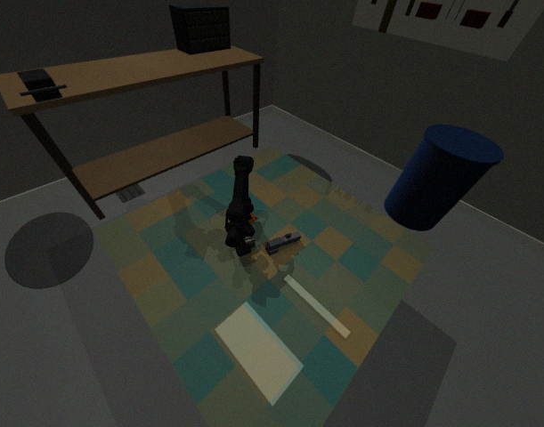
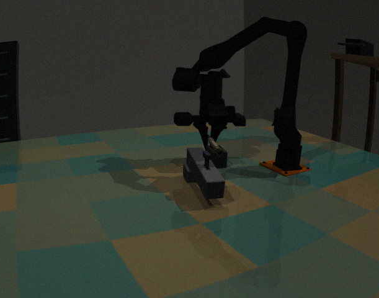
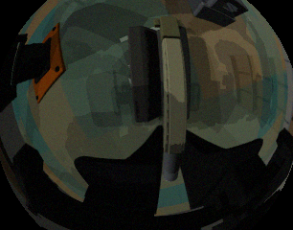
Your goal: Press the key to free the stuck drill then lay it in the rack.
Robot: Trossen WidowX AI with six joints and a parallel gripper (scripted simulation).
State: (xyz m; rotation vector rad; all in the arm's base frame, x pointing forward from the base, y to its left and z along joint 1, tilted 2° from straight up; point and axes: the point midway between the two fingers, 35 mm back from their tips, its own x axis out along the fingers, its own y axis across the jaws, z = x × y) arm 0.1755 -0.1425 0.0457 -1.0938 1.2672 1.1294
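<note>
Right now my gripper tip is 4 cm to the right of the drill and 3 cm below it. The rest, counted from my gripper tip: dark rack: 5 cm to the left; short key: 23 cm to the left, 10 cm ahead, 3 cm above; long grey block: 21 cm to the left, 10 cm ahead, 1 cm above.
</note>
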